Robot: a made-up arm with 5 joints.
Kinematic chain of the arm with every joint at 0, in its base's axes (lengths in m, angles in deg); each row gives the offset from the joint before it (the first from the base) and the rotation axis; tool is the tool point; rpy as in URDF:
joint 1: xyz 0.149 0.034 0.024 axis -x
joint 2: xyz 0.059 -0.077 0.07 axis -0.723 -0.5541 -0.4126
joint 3: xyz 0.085 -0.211 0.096 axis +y
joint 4: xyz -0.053 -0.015 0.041 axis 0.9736 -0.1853 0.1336
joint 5: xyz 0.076 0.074 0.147 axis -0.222 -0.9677 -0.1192
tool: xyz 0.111 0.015 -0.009 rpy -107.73 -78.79 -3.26
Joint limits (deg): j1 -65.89..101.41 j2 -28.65..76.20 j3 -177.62..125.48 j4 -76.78..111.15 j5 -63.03..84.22
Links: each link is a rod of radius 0.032 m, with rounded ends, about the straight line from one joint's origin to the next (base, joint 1, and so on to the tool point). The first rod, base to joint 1, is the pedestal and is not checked.
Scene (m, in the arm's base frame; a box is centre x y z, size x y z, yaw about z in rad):
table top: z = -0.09
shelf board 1: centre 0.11 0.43 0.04 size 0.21 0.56 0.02 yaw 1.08
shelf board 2: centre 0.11 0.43 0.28 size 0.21 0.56 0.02 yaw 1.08
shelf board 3: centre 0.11 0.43 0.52 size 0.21 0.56 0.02 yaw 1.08
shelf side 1: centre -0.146 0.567 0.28 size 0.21 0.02 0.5 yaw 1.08
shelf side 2: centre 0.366 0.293 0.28 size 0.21 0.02 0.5 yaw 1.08
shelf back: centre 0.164 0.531 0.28 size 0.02 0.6 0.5 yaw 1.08
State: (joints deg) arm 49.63 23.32 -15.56 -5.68 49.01
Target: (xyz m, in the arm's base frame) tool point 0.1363 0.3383 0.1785
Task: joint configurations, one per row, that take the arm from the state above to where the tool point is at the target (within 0.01 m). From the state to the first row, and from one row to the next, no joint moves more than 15 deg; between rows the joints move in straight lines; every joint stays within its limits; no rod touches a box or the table.
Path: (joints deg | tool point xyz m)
1: 36.63 25.01 -29.12 -13.85 52.54 | 0.1824 0.2513 0.4170
2: 23.62 26.70 -42.68 -22.02 56.07 | 0.1444 0.1673 0.4058
3: 28.04 37.52 -56.26 -28.38 69.15 | 0.0860 0.2158 0.2948
4: 32.45 48.34 -69.85 -34.74 82.24 | 0.0699 0.2141 0.1785
5: 41.59 47.64 -56.33 -34.63 75.13 | 0.0964 0.2800 0.1849
6: 50.73 46.95 -42.81 -34.52 68.02 | 0.1363 0.3383 0.1785

